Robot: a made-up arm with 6 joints.
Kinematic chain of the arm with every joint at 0, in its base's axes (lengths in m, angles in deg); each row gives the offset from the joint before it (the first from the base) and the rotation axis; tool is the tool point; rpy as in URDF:
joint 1: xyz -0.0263 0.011 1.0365 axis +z
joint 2: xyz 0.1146 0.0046 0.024 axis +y
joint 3: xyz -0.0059 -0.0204 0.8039 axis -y
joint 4: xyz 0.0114 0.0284 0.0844 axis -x
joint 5: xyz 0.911 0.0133 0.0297 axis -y
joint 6: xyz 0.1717 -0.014 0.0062 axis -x
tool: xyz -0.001 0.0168 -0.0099 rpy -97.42 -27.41 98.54
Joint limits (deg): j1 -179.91..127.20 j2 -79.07..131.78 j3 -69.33..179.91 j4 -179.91..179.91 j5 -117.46..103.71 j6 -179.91..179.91
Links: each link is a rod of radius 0.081 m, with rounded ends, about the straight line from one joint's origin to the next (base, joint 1, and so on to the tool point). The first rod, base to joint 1, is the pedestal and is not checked.
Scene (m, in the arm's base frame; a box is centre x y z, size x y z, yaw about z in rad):
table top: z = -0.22
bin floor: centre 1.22 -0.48 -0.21 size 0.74 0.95 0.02 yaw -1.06
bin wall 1: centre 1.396 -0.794 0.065 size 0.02 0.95 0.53 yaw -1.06
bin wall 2: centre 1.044 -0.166 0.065 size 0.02 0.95 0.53 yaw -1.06
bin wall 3: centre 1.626 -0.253 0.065 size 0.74 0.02 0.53 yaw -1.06
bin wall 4: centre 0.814 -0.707 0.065 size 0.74 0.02 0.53 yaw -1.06
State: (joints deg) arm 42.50 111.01 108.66 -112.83 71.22 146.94
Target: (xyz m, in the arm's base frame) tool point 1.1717 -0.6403 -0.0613
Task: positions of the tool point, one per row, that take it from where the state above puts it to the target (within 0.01 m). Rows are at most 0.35 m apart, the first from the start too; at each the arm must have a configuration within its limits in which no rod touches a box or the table.
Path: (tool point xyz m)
1: 1.5953 0.8819 0.6778
2: 1.6885 0.5964 0.6354
3: 1.7103 0.2995 0.6040
4: 1.6614 0.0108 0.5842
5: 1.5475 -0.2520 0.5763
6: 1.3796 -0.4728 0.5813
7: 1.1717 -0.6404 0.5988
8: 1.2277 -0.6643 0.4620
9: 1.2556 -0.6760 0.3218
10: 1.2549 -0.6753 0.1838
11: 1.2263 -0.6631 0.0542
12: 1.1717 -0.6403 -0.0612

